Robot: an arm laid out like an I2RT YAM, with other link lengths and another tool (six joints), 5 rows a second.
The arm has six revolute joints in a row. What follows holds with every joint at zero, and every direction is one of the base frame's. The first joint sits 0.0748 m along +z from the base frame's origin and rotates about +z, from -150 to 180 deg. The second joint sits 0.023 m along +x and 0.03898 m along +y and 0.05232 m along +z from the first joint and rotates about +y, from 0 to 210 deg. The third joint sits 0.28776 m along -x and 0.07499 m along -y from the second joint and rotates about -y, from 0 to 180 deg. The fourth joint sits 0.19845 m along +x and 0.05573 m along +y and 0.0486 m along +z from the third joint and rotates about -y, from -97 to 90 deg. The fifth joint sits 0.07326 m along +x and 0.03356 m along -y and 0.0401 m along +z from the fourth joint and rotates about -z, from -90 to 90 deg. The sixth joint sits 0.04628 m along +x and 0.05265 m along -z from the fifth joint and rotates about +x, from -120 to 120 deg. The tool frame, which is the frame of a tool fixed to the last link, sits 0.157 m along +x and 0.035 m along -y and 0.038 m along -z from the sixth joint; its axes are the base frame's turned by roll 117, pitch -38.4 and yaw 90 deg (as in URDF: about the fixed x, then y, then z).
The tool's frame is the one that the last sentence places.
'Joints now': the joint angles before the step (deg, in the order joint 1, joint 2, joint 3, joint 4, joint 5, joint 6). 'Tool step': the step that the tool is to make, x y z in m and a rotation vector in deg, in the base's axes. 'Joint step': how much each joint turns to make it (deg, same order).
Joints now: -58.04 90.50 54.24 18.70 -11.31 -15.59
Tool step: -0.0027 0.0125 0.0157 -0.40 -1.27 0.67
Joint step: 0.17 -3.71 -0.28 -2.28 -0.73 0.69
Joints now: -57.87 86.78 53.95 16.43 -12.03 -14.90
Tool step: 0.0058 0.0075 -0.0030 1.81 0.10 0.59
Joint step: 1.21 -0.31 0.85 -2.52 0.33 1.06
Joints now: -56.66 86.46 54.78 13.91 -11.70 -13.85
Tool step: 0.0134 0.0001 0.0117 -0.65 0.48 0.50
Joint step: 2.27 0.66 3.68 -2.79 1.92 -0.19
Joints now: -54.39 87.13 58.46 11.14 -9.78 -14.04
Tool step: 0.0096 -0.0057 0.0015 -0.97 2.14 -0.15
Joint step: 1.74 2.06 2.96 -1.64 2.51 -1.62
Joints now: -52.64 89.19 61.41 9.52 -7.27 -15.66
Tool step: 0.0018 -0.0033 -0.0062 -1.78 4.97 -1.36
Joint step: 2.37 1.59 1.35 -1.75 5.17 -3.50
